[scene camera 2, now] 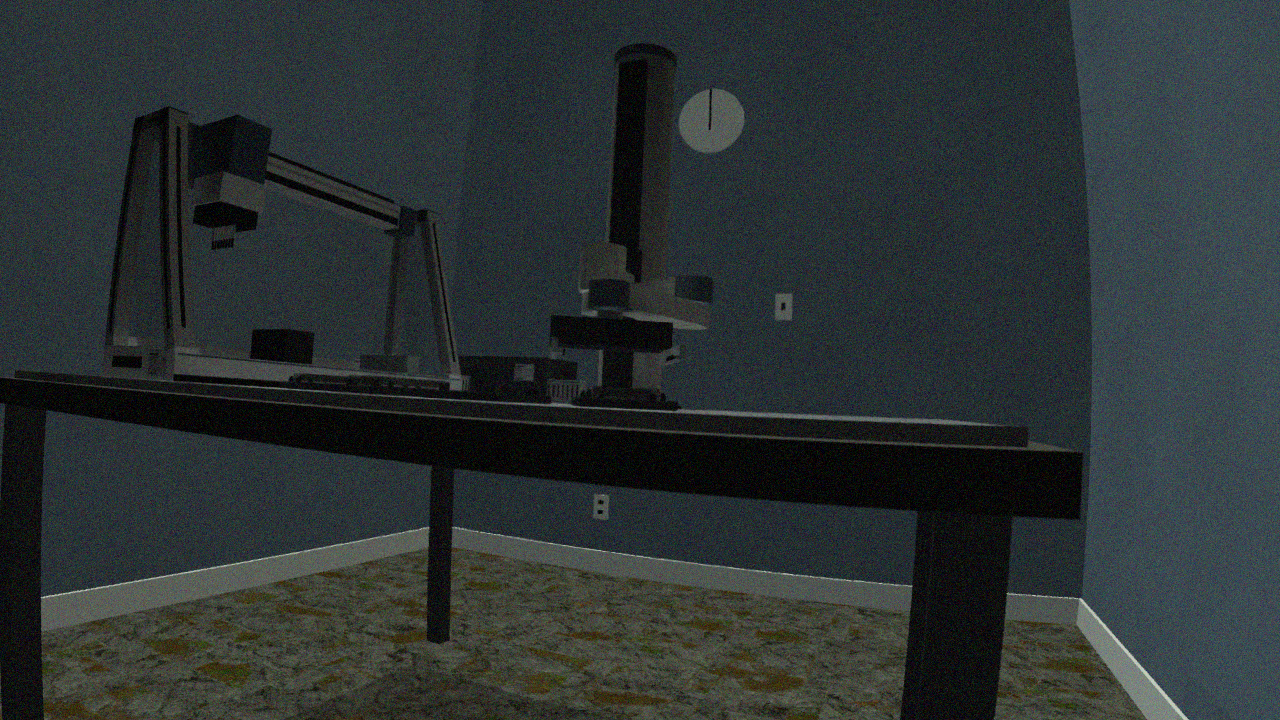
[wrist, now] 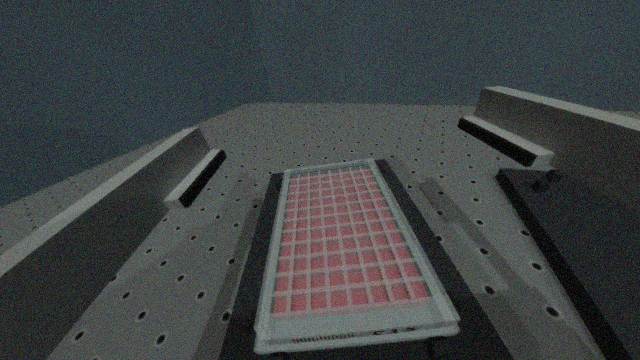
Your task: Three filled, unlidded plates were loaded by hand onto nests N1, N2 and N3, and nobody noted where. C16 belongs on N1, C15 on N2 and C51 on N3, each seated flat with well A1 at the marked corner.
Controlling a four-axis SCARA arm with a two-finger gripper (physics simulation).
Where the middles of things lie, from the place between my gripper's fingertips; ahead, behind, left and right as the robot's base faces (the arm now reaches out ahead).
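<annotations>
My hand is 2 cm short of the dark out nest (scene camera 2: pixel 361 389) and 35 cm to the left of it, and it's 7 cm above the nest.
</annotations>
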